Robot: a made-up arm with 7 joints.
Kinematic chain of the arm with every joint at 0, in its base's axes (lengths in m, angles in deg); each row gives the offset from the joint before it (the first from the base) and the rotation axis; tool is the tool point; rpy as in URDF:
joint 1: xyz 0 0 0.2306 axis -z
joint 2: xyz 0 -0.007 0.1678 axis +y
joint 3: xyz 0 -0.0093 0.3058 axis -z
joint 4: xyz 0 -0.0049 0.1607 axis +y
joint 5: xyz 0 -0.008 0.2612 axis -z
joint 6: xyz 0 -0.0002 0.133 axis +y
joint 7: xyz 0 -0.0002 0.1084 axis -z
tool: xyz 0 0 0 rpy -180 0 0
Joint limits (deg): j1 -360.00..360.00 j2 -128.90..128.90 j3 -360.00..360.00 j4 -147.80..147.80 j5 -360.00..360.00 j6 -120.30..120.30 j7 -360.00..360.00
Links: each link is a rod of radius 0.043 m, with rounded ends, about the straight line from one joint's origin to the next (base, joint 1, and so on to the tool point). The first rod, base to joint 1, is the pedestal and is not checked.
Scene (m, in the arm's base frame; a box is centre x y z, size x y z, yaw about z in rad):
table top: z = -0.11
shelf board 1: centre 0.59 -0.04 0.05 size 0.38 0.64 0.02 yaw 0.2
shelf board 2: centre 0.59 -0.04 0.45 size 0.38 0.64 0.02 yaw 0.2
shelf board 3: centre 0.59 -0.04 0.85 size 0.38 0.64 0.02 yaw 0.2
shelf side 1: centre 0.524 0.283 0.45 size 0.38 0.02 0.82 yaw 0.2
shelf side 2: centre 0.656 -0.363 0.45 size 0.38 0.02 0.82 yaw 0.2
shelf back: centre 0.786 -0 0.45 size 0.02 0.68 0.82 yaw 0.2
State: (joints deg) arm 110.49 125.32 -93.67 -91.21 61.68 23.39 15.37
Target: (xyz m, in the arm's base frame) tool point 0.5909 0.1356 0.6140
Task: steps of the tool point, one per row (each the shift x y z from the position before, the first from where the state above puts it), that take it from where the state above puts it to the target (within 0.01 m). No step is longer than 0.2 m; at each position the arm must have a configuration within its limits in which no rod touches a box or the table.
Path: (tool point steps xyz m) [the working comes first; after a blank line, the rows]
Joints at the target: 1.90 24.96 -190.19 -96.63 68.66 50.32 15.37
Straight joint move there: touches shelf board 2, shelf side 2.

1: 0.0567 -0.1162 0.0386
2: 0.0944 -0.1082 0.0311
3: 0.1302 -0.0887 0.0342
4: 0.1579 -0.0534 0.0464
5: 0.1687 -0.0026 0.0633
6: 0.1543 0.0558 0.0785
7: 0.1130 0.1086 0.0860
8: 0.0505 0.1421 0.0813
9: -0.0192 0.1466 0.0636
10: -0.0787 0.1214 0.0352
11: 0.0895 0.0084 0.0242
12: 0.0917 0.0161 0.0079
13: 0.0899 0.0221 -0.0082
14: 0.0853 0.0257 -0.0239

